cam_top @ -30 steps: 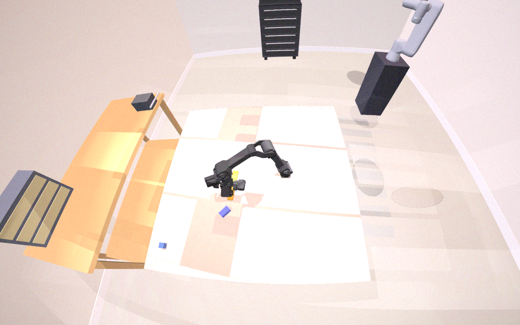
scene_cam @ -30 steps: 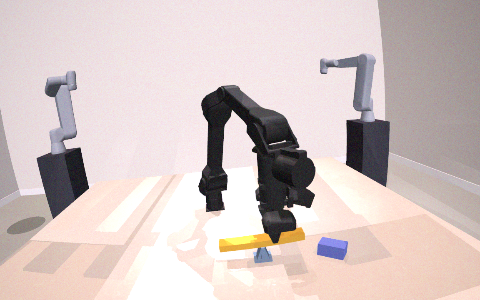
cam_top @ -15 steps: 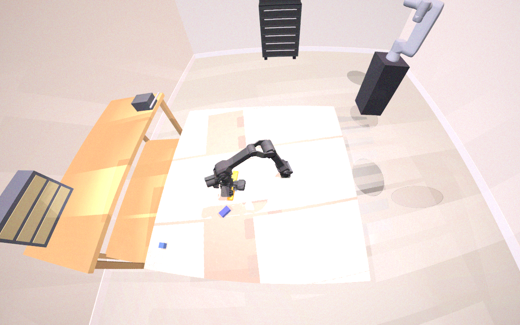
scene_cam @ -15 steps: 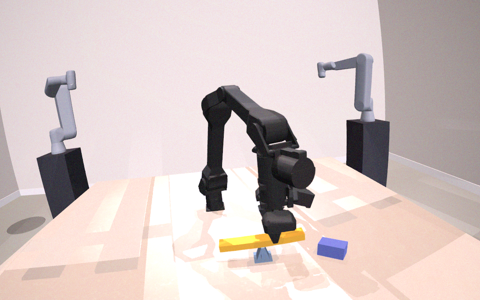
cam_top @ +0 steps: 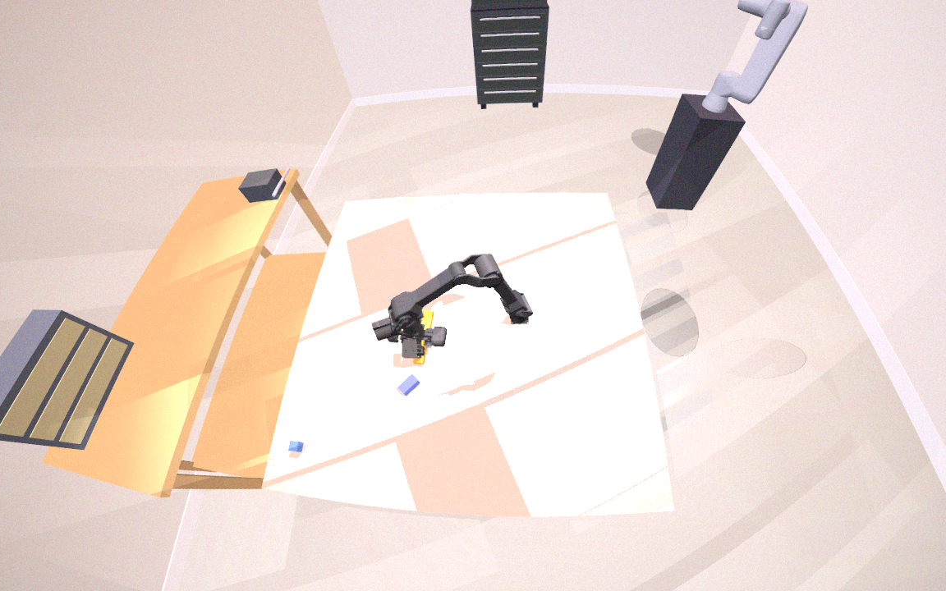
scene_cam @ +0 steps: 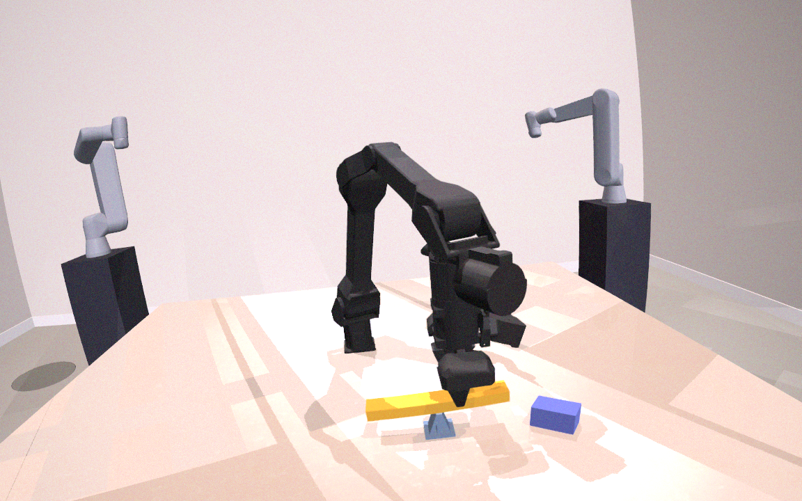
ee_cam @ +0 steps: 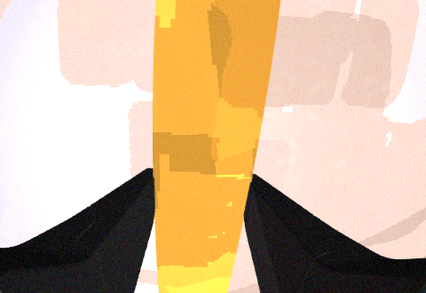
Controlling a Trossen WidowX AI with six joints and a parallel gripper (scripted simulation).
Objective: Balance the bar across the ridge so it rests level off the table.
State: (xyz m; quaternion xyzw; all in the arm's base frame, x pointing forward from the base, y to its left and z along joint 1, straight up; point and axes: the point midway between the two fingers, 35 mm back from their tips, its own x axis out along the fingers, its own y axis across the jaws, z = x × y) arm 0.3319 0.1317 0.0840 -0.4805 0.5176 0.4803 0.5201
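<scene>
Now: gripper tip 3 cm to the left of the bar. From my gripper tip the other things lie so: small blue cube (41 cm ahead, 37 cm to the left, 3 cm below).
</scene>
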